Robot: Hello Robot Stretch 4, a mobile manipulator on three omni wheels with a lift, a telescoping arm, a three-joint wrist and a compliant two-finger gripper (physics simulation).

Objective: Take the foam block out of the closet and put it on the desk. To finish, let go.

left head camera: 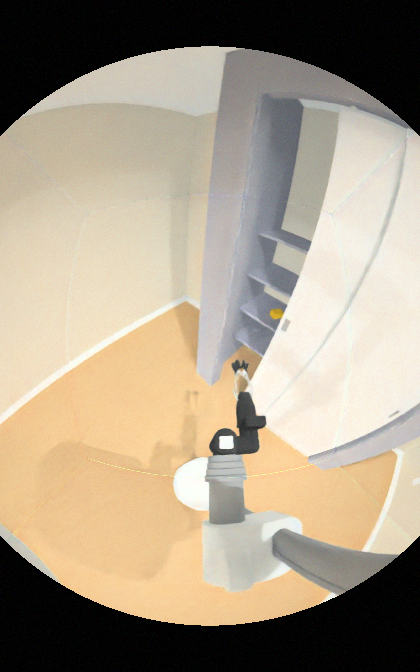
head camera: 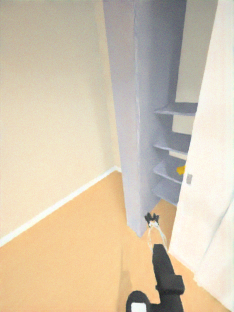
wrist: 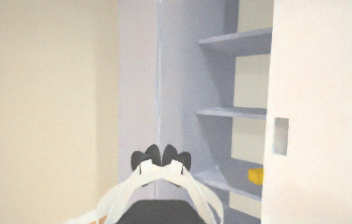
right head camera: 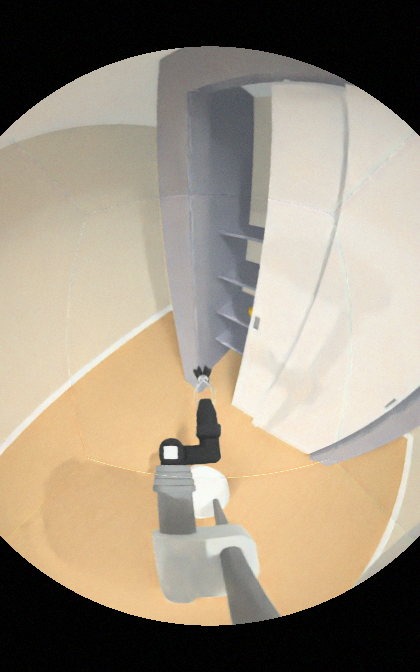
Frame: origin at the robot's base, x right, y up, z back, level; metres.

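Seen in the pictures: gripper, fingertip midpoint: (head camera: 150, 213) (wrist: 161, 157).
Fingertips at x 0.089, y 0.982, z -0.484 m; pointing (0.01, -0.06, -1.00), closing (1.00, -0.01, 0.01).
Offsets run from my fingertips to a thing's top centre. "pt": to the spot under its first point.
The yellow foam block @[dz -0.655, dx +0.448, dy -0.253 m] (head camera: 181, 170) (left head camera: 276, 314) (right head camera: 250, 311) (wrist: 256, 176) lies on a shelf inside the closet, one above the lowest visible shelf. The door edge hides part of it in the head, right head and wrist views. The grey-blue closet (head camera: 131, 125) (left head camera: 220, 250) (right head camera: 177, 225) (wrist: 140, 75) stands open at its left part. My gripper (head camera: 152, 218) (left head camera: 240, 366) (right head camera: 202, 373) (wrist: 161, 157) is shut and empty, its fingertips together. It is outside the closet, in front of the left side panel, apart from the block. The desk does not show in these views.
A white sliding door @[pt dz -0.190, dx +0.323, dy +0.204 m] (head camera: 210, 150) (left head camera: 340, 240) (right head camera: 295, 250) (wrist: 315, 75) covers the closet's right part, with a grey recessed handle @[pt dz -0.244, dx +0.285, dy -0.019 m] (head camera: 189, 178) (left head camera: 285, 325) (right head camera: 256, 322) (wrist: 280, 136) near its left edge. A beige wall (head camera: 45, 110) (wrist: 45, 110) stands to the left.
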